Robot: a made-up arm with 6 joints.
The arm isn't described. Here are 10 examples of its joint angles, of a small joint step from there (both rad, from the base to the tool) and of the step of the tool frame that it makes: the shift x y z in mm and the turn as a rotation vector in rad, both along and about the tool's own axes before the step.
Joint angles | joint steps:
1: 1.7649 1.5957 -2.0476 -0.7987 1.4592 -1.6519 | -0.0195 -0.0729 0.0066 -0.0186 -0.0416 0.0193
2: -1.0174 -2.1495 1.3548 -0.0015 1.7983 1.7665 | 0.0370 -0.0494 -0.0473 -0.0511 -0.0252 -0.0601
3: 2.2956 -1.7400 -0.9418 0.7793 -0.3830 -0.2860 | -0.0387 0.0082 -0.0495 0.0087 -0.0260 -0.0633
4: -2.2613 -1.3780 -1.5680 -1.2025 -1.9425 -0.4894 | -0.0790 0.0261 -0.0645 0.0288 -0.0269 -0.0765
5: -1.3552 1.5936 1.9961 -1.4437 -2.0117 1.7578 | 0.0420 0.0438 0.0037 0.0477 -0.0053 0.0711
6: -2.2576 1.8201 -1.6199 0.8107 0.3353 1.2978 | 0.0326 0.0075 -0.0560 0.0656 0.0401 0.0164
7: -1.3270 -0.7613 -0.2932 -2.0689 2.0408 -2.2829 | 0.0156 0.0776 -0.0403 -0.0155 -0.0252 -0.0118
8: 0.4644 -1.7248 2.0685 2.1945 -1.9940 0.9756 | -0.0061 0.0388 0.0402 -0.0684 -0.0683 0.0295
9: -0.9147 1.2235 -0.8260 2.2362 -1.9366 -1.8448 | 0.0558 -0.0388 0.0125 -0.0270 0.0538 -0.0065
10: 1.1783 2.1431 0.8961 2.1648 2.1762 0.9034 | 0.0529 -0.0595 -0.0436 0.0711 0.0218 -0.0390
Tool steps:
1: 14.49 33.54 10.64 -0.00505 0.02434 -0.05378
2: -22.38 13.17 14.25 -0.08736 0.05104 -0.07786
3: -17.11 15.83 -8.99 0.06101 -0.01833 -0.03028
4: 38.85 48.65 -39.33 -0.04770 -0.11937 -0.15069
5: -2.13 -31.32 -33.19 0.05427 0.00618 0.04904
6: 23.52 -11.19 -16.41 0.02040 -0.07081 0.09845
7: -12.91 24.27 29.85 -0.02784 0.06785 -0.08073
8: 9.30 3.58 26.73 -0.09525 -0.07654 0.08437
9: 31.56 1.24 -0.80 -0.02706 -0.05030 -0.03188
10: 3.32 -15.51 -3.17 0.06164 0.12027 0.01412
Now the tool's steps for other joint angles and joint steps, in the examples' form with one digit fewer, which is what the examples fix.
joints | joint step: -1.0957 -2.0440 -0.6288 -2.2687 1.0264 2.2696 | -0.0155 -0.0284 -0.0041 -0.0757 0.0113 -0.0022
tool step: -3.2 14.0 -0.9 0.0284 0.0130 -0.0374
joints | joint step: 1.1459 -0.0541 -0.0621 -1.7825 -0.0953 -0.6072 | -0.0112 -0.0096 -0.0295 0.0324 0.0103 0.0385
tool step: 20.0 -10.1 6.5 0.0217 0.0364 -0.0050
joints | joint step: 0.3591 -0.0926 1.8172 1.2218 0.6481 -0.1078 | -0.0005 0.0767 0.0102 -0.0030 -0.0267 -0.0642
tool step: -3.9 12.7 -2.0 0.0461 -0.0876 -0.0825
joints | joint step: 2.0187 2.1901 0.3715 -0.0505 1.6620 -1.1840 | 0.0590 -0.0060 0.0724 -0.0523 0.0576 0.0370
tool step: -17.1 6.8 -38.3 -0.1009 -0.0015 -0.0344
